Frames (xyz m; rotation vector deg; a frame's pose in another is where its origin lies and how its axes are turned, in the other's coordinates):
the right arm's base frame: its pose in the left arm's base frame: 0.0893 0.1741 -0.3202 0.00 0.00 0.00
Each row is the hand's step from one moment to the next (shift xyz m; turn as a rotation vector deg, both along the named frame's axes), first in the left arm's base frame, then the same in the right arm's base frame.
Working: the left arm's base frame: its pose in the right arm's base frame: -0.0893 -0.1741 0.3202 0.00 0.00 0.00

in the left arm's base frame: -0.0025 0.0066 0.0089 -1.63 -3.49 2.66
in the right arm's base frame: -0.0025 0.0066 0.0089 -1.63 -3.49 2.66
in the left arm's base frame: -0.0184 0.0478 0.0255 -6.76 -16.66 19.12
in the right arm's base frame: -0.0184 0.0478 0.0255 -6.76 -16.66 19.12
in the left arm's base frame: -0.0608 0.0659 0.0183 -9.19 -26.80 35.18
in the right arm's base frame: -0.0608 0.0659 0.0183 -9.19 -26.80 35.18
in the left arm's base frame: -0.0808 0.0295 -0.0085 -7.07 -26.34 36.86
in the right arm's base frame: -0.0808 0.0295 -0.0085 -7.07 -26.34 36.86
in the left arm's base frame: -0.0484 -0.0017 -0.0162 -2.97 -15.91 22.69
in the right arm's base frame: -0.0484 -0.0017 -0.0162 -2.97 -15.91 22.69
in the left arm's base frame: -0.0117 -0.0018 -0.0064 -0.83 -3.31 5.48
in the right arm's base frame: -0.0117 -0.0018 -0.0064 -0.83 -3.31 5.48
